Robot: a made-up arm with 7 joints.
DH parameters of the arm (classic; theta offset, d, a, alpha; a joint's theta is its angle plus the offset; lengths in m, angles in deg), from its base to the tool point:
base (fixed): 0 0 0 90
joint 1: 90 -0.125 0 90
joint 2: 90 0 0 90
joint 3: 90 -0.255 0 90
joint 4: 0 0 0 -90
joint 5: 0 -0.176 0 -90
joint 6: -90 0 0 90
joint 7: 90 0 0 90
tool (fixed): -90 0 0 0
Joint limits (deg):
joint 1: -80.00..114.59
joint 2: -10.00..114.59
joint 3: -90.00..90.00
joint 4: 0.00..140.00
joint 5: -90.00..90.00
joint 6: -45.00..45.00
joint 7: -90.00..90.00
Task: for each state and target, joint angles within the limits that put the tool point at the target. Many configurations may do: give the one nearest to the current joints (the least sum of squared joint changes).
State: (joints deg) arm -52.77 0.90 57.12 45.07 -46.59 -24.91 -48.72
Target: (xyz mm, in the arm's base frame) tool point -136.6 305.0 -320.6
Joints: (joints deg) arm -36.14 11.44 54.17 49.88 -46.59 -24.91 -48.72
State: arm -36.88 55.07 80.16 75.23 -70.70 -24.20 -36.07
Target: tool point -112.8 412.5 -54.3
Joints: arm -64.29 32.34 90.00 88.51 -70.70 -24.20 -36.07
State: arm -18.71 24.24 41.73 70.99 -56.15 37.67 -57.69
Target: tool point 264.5 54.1 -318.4
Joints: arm 28.80 -10.00 0.55 26.45 -56.15 37.67 -57.69
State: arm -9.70 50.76 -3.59 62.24 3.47 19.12 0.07
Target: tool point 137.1 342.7 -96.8
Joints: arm -17.50 60.76 21.12 103.16 3.47 19.12 0.07
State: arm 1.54 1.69 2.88 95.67 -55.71 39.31 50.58
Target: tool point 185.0 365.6 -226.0
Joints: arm 9.96 36.17 17.07 58.28 -55.71 39.31 50.58
